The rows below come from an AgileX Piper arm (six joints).
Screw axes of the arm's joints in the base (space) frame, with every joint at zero. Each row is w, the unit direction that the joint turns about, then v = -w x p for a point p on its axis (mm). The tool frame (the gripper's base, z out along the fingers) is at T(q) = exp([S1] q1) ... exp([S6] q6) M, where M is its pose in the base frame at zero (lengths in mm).
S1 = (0, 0, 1, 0.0, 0.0, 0.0)
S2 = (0, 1, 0, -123.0, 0.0, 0.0)
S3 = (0, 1, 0, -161.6, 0.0, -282.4)
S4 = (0.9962, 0, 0.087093, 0.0, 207.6, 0.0)
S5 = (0, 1, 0, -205.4, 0.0, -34.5)
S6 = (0.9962, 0, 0.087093, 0.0, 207.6, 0.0)
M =
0.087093 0 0.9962 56.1
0 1 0 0.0
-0.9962 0 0.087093 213.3
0 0 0 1
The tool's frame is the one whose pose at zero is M.
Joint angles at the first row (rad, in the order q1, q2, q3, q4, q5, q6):
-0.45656 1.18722 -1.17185 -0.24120 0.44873 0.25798
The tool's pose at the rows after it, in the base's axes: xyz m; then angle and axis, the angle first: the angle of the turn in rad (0 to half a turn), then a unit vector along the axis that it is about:
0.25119, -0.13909, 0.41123, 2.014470, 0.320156, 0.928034, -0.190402
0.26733, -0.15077, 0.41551, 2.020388, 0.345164, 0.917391, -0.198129
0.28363, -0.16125, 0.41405, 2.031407, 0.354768, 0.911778, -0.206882
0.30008, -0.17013, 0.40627, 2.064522, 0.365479, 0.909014, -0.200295
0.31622, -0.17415, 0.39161, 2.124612, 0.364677, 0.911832, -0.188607
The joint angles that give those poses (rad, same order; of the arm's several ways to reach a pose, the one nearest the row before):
-0.45655 1.27781 -1.26677 -0.33484 0.49160 0.40122
-0.45658 1.35071 -1.34715 -0.40129 0.51401 0.48814
-0.45658 1.41950 -1.40773 -0.44898 0.52209 0.53663
-0.45657 1.48784 -1.45799 -0.44992 0.54218 0.55623
-0.44613 1.55030 -1.48844 -0.43179 0.57391 0.54850

